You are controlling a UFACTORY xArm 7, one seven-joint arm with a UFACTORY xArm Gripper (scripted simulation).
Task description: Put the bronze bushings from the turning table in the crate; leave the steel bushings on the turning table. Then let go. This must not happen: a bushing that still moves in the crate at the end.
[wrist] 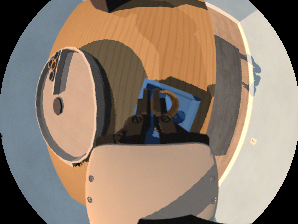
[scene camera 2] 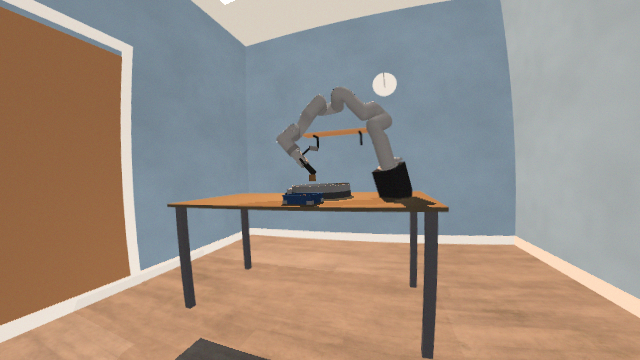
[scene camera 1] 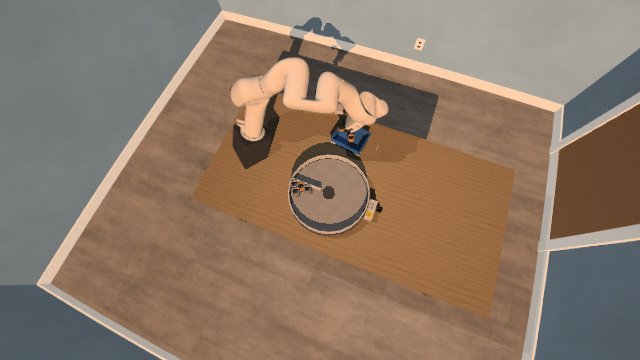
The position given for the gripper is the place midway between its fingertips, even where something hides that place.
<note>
In view: the gripper (wrist: pixel 151 96) and a turning table (wrist: pixel 68 118).
</note>
